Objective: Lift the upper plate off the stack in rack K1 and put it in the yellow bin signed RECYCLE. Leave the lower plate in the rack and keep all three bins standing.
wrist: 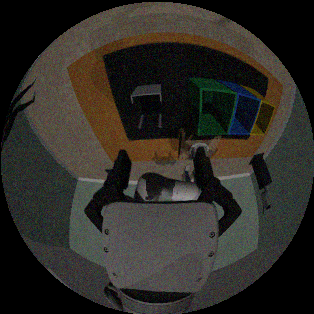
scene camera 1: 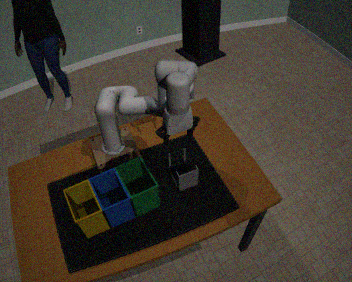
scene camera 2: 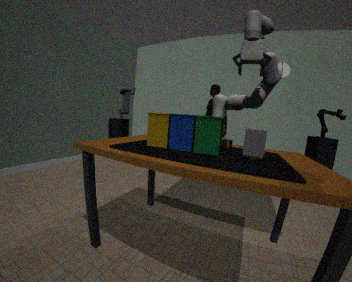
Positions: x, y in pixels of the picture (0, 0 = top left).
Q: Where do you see a blue bin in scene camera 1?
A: At 111, 194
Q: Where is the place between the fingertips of my gripper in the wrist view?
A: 161, 154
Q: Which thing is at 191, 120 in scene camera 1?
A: My gripper.
